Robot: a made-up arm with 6 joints.
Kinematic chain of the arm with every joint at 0, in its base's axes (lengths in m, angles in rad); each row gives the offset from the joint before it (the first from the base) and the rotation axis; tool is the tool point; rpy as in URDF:
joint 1: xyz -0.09 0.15 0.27 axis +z
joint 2: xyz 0 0.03 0.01 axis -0.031 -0.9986 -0.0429
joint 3: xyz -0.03 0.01 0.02 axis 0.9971 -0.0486 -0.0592
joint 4: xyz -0.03 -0.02 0 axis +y
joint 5: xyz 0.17 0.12 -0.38 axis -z
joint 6: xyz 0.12 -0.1 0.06 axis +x
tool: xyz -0.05 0.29 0.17 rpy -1.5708 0 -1.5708
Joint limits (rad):
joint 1: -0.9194..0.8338
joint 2: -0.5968..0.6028
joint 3: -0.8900..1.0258
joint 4: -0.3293..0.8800
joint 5: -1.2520..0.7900
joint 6: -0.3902..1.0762
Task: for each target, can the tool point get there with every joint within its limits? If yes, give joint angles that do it. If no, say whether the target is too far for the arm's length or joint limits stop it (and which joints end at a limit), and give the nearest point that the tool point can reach.
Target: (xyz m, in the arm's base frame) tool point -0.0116 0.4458 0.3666
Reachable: yes | joints 0.1594 0.2883 0.8571 0.5644 0.1004 0.4291
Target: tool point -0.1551 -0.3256 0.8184
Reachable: no: joint limits stop it (at a limit: joint 1, joint 3, joint 4, joint 6) | nearest point -0.0140 0.0216 0.5148 | short by 0.482 m
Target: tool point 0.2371 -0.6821 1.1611
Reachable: no: too far | nearest point 0.2434 0.0407 0.5790 | short by 0.928 m
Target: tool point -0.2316 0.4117 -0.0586
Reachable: yes | joints 0.3469 -0.4081 -0.0955 0.5281 0.3187 -0.1621
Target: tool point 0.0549 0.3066 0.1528
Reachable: yes | joints -0.4389 -0.3033 -0.0069 0.6424 -1.0077 0.7225
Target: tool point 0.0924 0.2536 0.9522
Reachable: no: joint limits stop it (at a limit: joint 2, joint 3, joint 4) | nearest point 0.1415 0.2815 0.6303 | short by 0.327 m
